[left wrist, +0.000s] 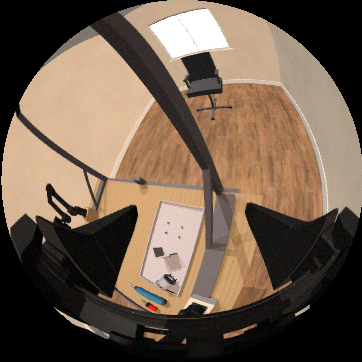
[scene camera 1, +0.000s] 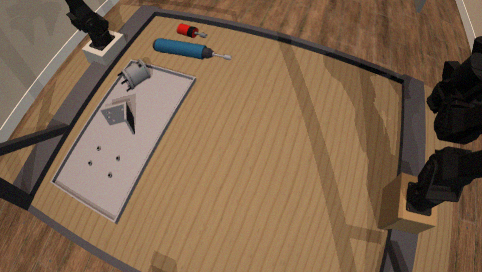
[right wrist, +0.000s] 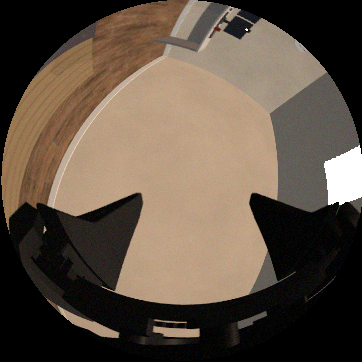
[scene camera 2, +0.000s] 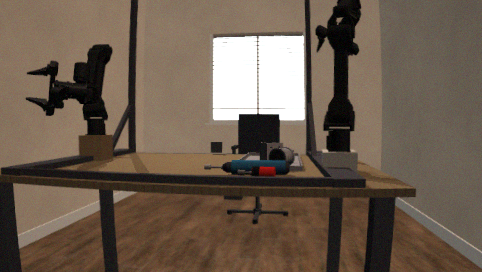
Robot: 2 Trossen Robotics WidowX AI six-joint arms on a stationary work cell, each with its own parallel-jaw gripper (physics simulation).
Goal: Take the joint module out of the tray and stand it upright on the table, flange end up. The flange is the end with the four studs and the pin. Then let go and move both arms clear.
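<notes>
The grey joint module (scene camera 1: 136, 74) (scene camera 2: 282, 156) (left wrist: 164, 283) lies on its side inside the tray (scene camera 1: 145, 140) (left wrist: 192, 225), near the tray's end by the drivers. Its studded flange end points to the lower left in scene camera 1; its round dark end faces scene camera 2. My left gripper (scene camera 2: 319, 48) (left wrist: 192, 210) is open and empty, high above the table and apart from the module, which shows low between its fingers in the left wrist view. My right gripper (scene camera 2: 28, 86) (right wrist: 198, 198) is open and empty at the far side from the tray, facing a bare wall.
An angled grey bracket (scene camera 1: 116, 114) and several small nuts (scene camera 1: 118, 158) lie in the tray. A blue driver (scene camera 1: 180, 48) (scene camera 2: 257, 166) (left wrist: 150, 295) and a red driver (scene camera 1: 186, 30) (scene camera 2: 266, 171) (left wrist: 151, 307) lie just beyond its module end. A dark frame post (left wrist: 209, 215) stands beside the tray.
</notes>
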